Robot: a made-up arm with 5 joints. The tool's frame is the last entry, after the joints. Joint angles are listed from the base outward. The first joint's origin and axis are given. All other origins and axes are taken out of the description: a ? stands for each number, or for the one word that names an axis. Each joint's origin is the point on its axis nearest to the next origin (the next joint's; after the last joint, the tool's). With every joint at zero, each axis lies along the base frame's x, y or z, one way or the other. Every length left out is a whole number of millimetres.
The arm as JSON. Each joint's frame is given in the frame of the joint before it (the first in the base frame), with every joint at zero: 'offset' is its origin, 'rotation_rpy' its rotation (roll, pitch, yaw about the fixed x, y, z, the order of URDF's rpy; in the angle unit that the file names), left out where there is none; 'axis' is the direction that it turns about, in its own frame. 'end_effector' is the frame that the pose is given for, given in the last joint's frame.
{
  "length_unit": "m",
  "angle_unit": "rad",
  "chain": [
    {
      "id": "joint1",
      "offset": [
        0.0,
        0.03,
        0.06
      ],
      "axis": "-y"
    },
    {
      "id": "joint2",
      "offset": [
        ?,
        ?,
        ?
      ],
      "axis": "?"
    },
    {
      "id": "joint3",
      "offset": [
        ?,
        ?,
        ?
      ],
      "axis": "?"
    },
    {
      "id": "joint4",
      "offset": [
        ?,
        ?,
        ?
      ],
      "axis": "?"
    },
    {
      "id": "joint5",
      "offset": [
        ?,
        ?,
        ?
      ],
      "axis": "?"
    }
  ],
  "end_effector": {
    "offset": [
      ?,
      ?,
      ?
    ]
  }
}
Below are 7 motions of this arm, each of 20 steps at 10 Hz.
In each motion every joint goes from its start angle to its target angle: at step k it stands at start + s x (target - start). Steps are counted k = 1, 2, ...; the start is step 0. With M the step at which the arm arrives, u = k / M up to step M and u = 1 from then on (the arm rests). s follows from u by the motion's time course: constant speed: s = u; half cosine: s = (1 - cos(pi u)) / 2; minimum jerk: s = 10 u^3 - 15 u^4 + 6 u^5.
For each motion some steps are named. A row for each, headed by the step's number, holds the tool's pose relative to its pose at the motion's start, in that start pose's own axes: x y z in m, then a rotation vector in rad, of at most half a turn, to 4 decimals.
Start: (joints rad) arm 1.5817 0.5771 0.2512 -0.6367 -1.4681
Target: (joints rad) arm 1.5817 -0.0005 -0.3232 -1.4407 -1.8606
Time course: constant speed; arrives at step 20
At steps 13, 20:
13: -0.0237 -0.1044 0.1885 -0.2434 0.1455 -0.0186
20: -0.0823 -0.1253 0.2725 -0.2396 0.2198 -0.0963

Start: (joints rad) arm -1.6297 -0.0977 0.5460 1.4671 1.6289
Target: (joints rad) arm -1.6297 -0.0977 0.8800 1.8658 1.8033
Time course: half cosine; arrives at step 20
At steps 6, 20:
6: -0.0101 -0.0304 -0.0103 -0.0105 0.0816 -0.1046
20: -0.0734 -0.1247 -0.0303 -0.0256 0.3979 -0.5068

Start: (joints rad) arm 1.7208 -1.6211 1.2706 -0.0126 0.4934
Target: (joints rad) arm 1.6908 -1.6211 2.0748 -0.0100 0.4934
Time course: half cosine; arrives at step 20
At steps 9, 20:
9: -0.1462 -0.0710 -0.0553 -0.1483 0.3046 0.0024
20: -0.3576 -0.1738 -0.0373 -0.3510 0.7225 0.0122

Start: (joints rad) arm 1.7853 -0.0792 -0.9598 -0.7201 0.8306
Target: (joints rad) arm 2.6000 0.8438 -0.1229 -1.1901 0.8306
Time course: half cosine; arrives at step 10
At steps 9, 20:
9: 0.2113 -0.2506 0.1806 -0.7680 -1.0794 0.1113
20: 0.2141 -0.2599 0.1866 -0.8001 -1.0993 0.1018

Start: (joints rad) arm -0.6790 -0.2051 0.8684 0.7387 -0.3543
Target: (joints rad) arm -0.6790 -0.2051 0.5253 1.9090 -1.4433
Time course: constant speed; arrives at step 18
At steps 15, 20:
15: 0.1148 0.2785 0.1899 0.6296 -0.8123 1.1106
20: 0.0980 0.3093 0.2493 0.7048 -1.0404 1.3056

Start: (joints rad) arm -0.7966 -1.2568 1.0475 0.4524 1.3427
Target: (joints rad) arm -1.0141 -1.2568 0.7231 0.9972 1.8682
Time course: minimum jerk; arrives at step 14
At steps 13, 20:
13: -0.2073 0.1571 0.0593 0.2616 0.7140 -0.4261
20: -0.2079 0.1576 0.0598 0.2619 0.7165 -0.4271

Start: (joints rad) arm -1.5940 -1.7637 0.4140 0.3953 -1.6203
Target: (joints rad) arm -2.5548 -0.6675 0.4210 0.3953 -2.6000
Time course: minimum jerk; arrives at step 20
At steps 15, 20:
15: -0.4590 0.1043 0.2236 0.0550 0.5001 -0.3106
20: -0.4698 0.1659 0.2407 0.1287 0.5077 -0.3555

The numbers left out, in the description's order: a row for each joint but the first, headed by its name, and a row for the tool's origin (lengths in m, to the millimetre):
joint2: xyz 0.0 0.0 0.21, axis -x
joint3: xyz 0.0 0.1 -0.08, axis +y
joint4: xyz 0.19 0.0 -0.25, axis +x
joint5: xyz 0.0 -0.03 -0.2, axis -z
tool: xyz 0.1 -0.06 0.0

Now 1 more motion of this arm.
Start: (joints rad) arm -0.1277 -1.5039 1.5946 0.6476 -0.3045
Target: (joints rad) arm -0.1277 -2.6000 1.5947 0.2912 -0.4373
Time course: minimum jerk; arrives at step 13
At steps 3, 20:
3: -0.0096 0.0260 -0.0189 -0.0140 0.0618 0.0857
20: -0.2435 0.2432 -0.1415 -0.1434 0.5971 1.1113

